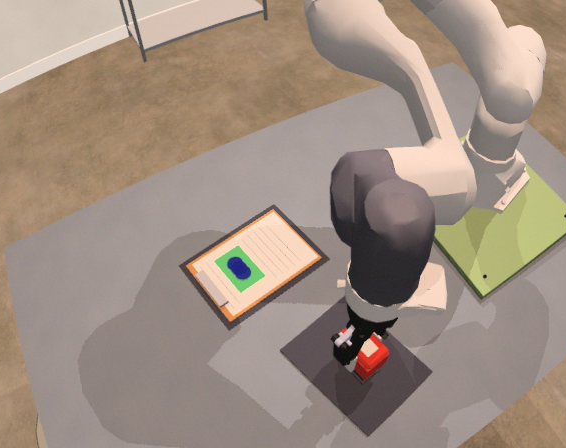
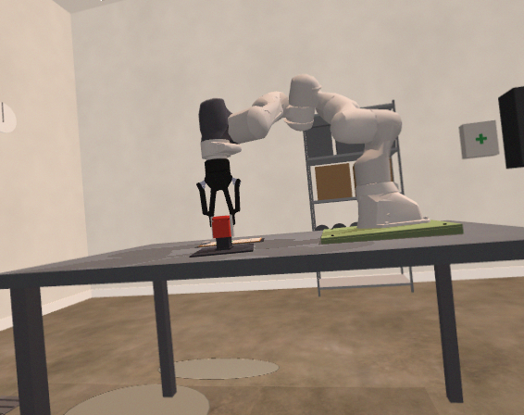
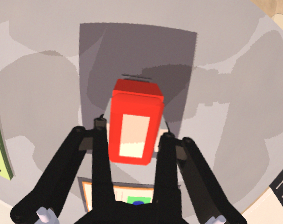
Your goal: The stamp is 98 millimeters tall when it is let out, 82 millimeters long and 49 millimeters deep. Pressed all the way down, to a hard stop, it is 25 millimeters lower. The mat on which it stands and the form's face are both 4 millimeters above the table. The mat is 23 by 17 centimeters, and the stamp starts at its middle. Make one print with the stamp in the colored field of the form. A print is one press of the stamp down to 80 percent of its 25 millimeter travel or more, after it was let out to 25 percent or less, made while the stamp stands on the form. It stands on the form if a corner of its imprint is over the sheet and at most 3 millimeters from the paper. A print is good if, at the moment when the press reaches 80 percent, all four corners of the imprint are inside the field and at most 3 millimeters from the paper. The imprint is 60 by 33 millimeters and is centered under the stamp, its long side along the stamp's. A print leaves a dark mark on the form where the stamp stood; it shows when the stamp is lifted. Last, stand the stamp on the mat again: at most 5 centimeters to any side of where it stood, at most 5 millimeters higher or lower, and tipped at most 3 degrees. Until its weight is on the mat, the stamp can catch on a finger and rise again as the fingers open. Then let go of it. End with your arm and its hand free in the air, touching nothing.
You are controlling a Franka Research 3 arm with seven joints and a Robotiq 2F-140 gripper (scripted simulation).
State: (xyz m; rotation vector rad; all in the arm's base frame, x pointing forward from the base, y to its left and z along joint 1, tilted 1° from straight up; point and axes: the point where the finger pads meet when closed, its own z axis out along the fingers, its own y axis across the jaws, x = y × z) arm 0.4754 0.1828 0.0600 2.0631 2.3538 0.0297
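Right now the red stamp is 2 cm below my hand. The rest, counted from my hand: form: 29 cm to the right, 7 cm below, 7 cm ahead.
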